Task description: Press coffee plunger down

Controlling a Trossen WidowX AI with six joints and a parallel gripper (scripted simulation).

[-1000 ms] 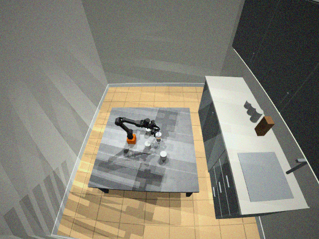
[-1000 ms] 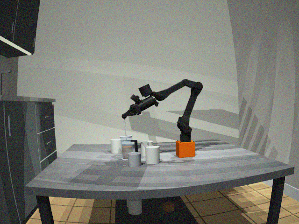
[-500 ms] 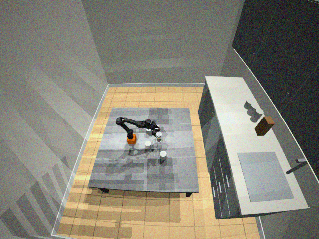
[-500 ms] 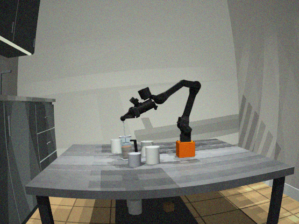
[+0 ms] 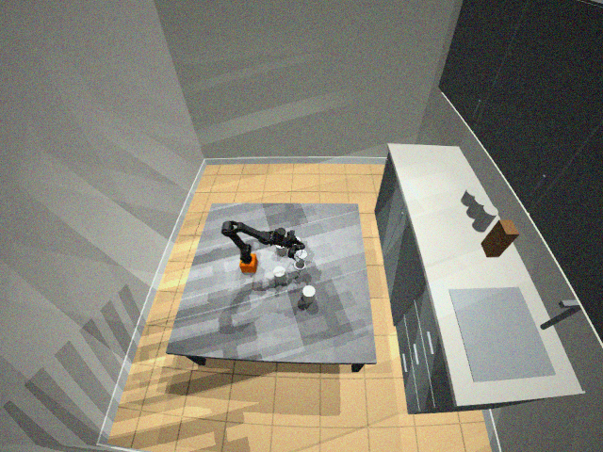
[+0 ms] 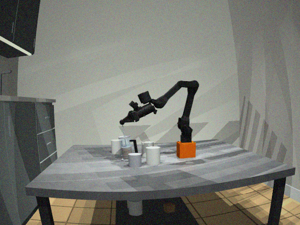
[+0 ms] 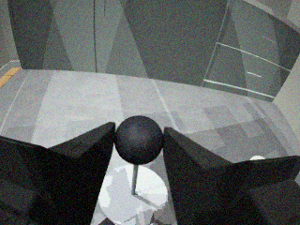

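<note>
Now: gripper tip 12 cm above the glass coffee press and 3 cm past it.
</note>
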